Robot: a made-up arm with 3 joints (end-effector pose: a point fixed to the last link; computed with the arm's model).
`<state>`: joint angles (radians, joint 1 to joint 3).
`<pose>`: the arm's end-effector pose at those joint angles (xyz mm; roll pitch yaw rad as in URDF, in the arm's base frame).
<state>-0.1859 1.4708 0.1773</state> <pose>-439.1 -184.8 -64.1 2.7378 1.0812 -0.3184</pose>
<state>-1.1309 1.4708 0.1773</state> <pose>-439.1 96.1 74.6 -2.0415 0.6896 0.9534</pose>
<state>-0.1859 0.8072 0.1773</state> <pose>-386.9 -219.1 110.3 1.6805 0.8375 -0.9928</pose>
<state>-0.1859 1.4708 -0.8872</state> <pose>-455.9 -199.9 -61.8 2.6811 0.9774 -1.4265</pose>
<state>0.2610 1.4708 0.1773</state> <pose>-439.1 -333.0 -28.3 2.0909 0.8216 -0.8556</pose>
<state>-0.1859 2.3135 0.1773</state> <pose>-434.4 -3.8 -210.2 -2.2928 0.7351 0.4413</pose>
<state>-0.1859 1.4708 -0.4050</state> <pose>-446.3 -195.4 -63.0 2.6772 1.0281 -0.9502</pose>
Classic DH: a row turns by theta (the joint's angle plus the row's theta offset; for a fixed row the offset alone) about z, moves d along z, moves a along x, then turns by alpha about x. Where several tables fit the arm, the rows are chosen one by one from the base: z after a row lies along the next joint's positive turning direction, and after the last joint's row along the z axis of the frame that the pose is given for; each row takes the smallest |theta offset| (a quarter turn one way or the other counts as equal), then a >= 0, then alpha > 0; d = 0 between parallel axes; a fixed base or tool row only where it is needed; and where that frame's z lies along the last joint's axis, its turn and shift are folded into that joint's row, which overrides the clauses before.
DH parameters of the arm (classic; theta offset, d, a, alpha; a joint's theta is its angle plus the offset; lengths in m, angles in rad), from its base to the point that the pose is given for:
base (fixed): -1.5708 0.28 0.18 1.5708
joint 1: 0.9068 0.3725 -0.3277 2.6929
joint 2: -0.7713 -0.0045 0.2496 1.8228
joint 3: 0.2247 -0.1581 0.0092 2.1196
tool (fixed): -1.4002 -0.0239 0 0

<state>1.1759 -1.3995 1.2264</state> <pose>-217.4 -154.0 -129.0 -2.8052 -1.0505 0.6377</pose>
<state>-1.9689 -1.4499 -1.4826</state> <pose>-215.0 -221.7 737.9 2.7781 -0.0819 -0.9410</pose>
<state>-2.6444 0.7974 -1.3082</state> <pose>-406.7 -44.4 363.2 -0.4765 0.3725 1.6582</pose>
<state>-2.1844 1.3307 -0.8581</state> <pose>-447.0 111.9 372.6 -0.6918 0.2753 1.4765</pose>
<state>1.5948 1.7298 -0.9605</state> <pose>-466.5 -581.8 340.7 2.6877 -0.5803 -1.4889</pose>
